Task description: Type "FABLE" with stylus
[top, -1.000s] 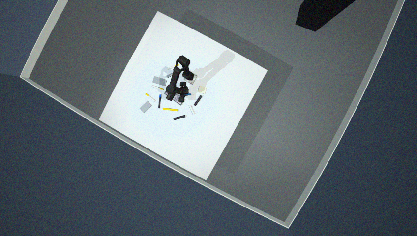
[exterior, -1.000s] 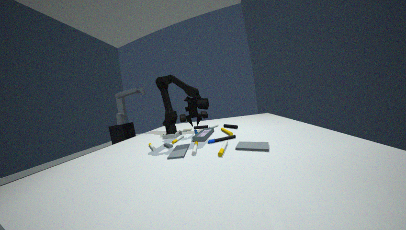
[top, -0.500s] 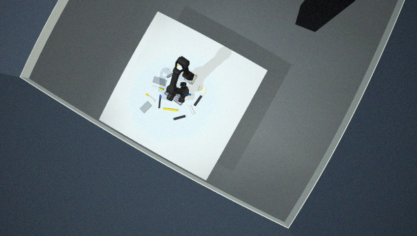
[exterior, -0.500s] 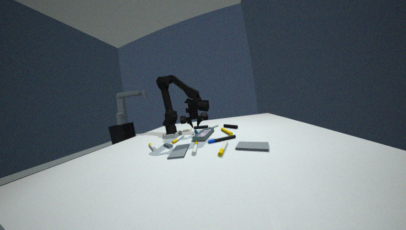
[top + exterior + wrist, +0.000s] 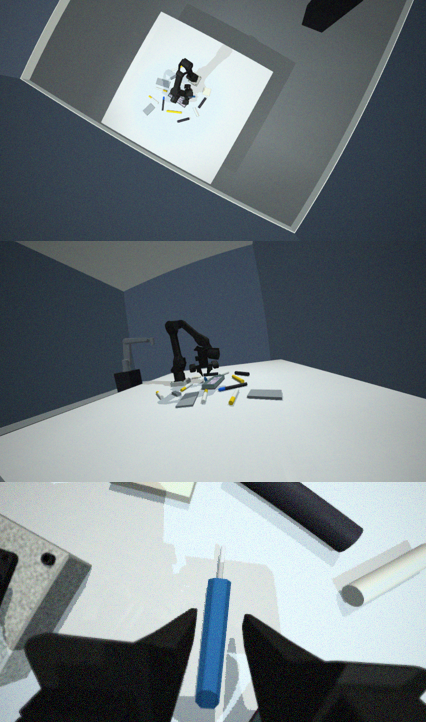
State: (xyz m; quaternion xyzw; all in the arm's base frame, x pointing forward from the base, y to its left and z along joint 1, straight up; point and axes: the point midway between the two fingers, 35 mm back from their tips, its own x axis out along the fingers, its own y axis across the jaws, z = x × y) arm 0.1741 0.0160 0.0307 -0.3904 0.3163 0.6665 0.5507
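Right now the stylus is 1 cm to the left of my gripper tip and 2 cm below it. From my gripper tip the other things lie so: cream block (9 cm behind, 12 cm to the left, 2 cm below); then white cylinder (14 cm ahead, 8 cm to the left, 2 cm below).
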